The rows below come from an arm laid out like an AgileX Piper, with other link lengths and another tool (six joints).
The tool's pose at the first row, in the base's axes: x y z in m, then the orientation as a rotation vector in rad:
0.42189, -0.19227, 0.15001, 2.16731, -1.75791, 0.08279
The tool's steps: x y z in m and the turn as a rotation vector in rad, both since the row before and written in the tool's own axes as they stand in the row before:
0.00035, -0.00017, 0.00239, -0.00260, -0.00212, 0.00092
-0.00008, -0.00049, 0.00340, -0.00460, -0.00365, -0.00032
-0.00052, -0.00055, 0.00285, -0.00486, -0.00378, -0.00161
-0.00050, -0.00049, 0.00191, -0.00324, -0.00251, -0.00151
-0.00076, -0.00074, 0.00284, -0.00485, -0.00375, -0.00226
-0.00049, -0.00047, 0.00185, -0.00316, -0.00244, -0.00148
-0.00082, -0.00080, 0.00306, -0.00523, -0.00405, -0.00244
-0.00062, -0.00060, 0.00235, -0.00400, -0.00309, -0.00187
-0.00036, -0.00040, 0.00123, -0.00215, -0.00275, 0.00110
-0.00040, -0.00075, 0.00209, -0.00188, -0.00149, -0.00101
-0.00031, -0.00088, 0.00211, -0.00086, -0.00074, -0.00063
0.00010, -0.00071, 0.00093, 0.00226, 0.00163, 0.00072
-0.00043, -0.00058, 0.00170, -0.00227, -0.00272, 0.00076
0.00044, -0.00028, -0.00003, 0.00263, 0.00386, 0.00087
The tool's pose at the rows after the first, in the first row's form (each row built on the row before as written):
0.42172, -0.19329, 0.14782, 2.16556, -1.75922, 0.07842
0.42158, -0.19415, 0.14450, 2.16409, -1.75934, 0.07032
0.42148, -0.19442, 0.14157, 2.16359, -1.75802, 0.06153
0.42148, -0.19443, 0.13954, 2.16362, -1.75665, 0.05558
0.42148, -0.19442, 0.13651, 2.16365, -1.75458, 0.04668
0.42146, -0.19442, 0.13454, 2.16366, -1.75322, 0.04089
0.42143, -0.19440, 0.13127, 2.16366, -1.75096, 0.03130
0.42138, -0.19439, 0.12877, 2.16364, -1.74921, 0.02398
0.42142, -0.19433, 0.12743, 2.16220, -1.75115, 0.01940
0.42160, -0.19441, 0.12518, 2.16231, -1.75020, 0.01589
0.42191, -0.19456, 0.12290, 2.16253, -1.74962, 0.01418
0.42241, -0.19479, 0.12186, 2.16289, -1.75031, 0.01811
0.42250, -0.19476, 0.12002, 2.16164, -1.75181, 0.01337
0.42287, -0.19512, 0.12007, 2.16129, -1.75157, 0.02006

